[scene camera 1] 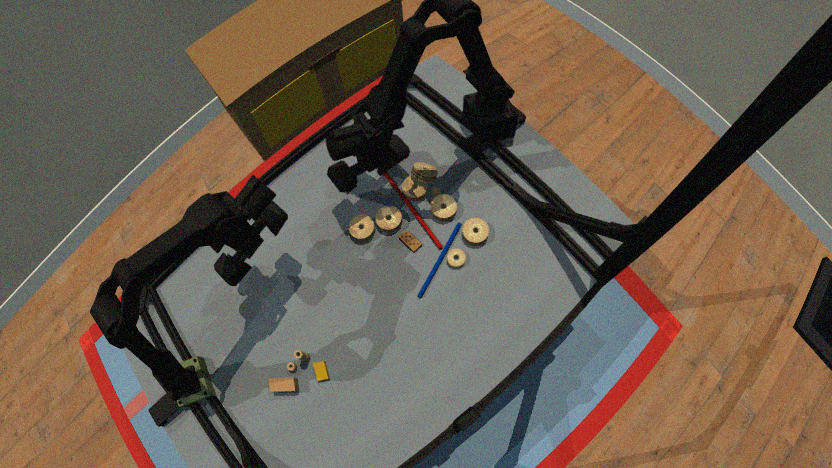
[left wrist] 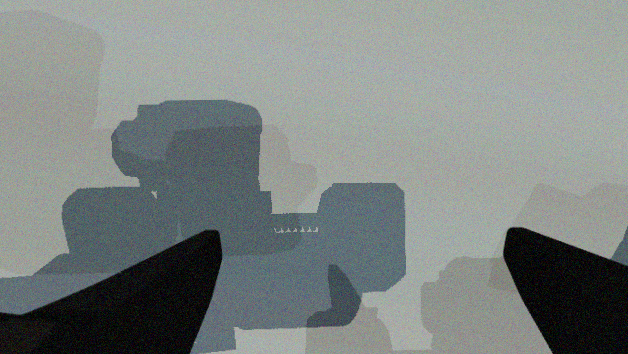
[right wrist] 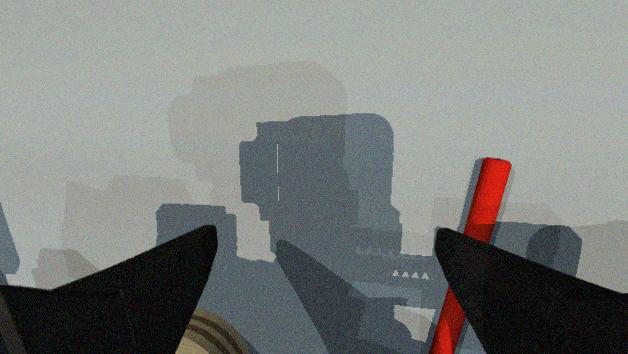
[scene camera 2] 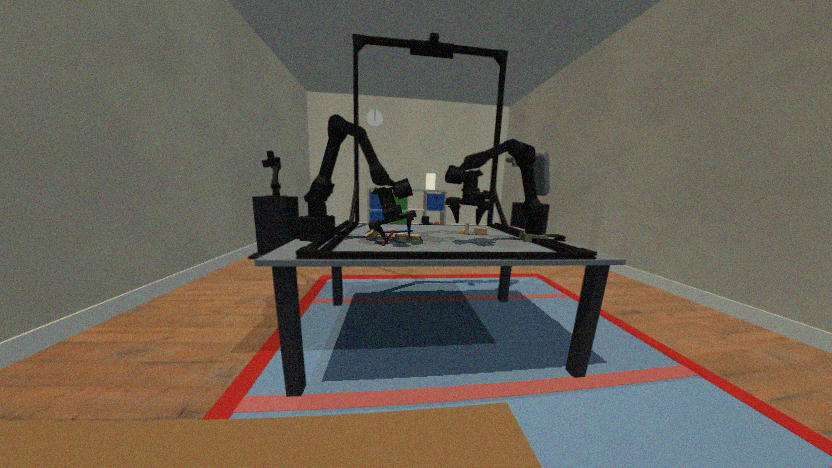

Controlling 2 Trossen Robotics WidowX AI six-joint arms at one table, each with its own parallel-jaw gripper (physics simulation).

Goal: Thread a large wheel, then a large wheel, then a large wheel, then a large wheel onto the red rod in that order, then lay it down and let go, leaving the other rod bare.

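Pixels of known places: left gripper, between the fingertips: [scene camera 1: 262, 250] [left wrist: 362, 243] [scene camera 2: 467, 224]; right gripper, between the fingertips: [scene camera 1: 363, 182] [right wrist: 328, 237] [scene camera 2: 398, 240]; left arm's base, origin of its link: [scene camera 1: 187, 381] [scene camera 2: 533, 233]; right arm's base, origin of its link: [scene camera 1: 491, 104] [scene camera 2: 317, 216].
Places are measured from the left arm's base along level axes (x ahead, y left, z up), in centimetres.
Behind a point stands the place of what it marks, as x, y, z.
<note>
The red rod [scene camera 1: 413, 208] {66.0, 16.9, -2.4} [right wrist: 492, 192] {63.3, 31.6, -2.4} lies on the table with no wheel visible on its exposed length; one end is hidden under my right gripper in scene camera 1. Large wheels [scene camera 1: 361, 227] {53.9, 18.1, -3.1} [scene camera 1: 388, 218] {60.1, 17.4, -3.1} lie flat on its left, others [scene camera 1: 443, 206] {72.1, 14.5, -2.5} [scene camera 1: 475, 230] {75.9, 6.4, -2.7} on its right. A tilted, layered wheel stack [scene camera 1: 423, 172] [right wrist: 215, 330] rests against another wheel [scene camera 1: 414, 188] {67.9, 20.5, -1.2} beside the rod. The blue rod [scene camera 1: 439, 260] {65.9, 3.7, -2.5} is bare. My right gripper [scene camera 2: 397, 236] {58.4, 27.9, -2.0} [right wrist: 328, 237] {58.4, 27.9, -2.0} is open and empty, low, its right finger crossing over the red rod. My left gripper [scene camera 2: 467, 222] {31.9, 19.3, 5.0} [left wrist: 362, 243] {31.9, 19.3, 5.0} is open and empty above the table.
A small wheel [scene camera 1: 456, 257] {69.5, 3.0, -2.8} lies beside the blue rod, and a brown block with holes [scene camera 1: 410, 240] {62.3, 10.4, -2.6} near the red rod. Tiny spools [scene camera 1: 298, 353] {30.7, -3.6, 1.4} [scene camera 1: 291, 366] {26.8, -4.8, -2.9}, a yellow block [scene camera 1: 321, 370] {33.3, -8.2, -1.9} and an orange block [scene camera 1: 283, 384] {24.2, -8.3, -0.4} are at the lower left. Black rails edge the table.
</note>
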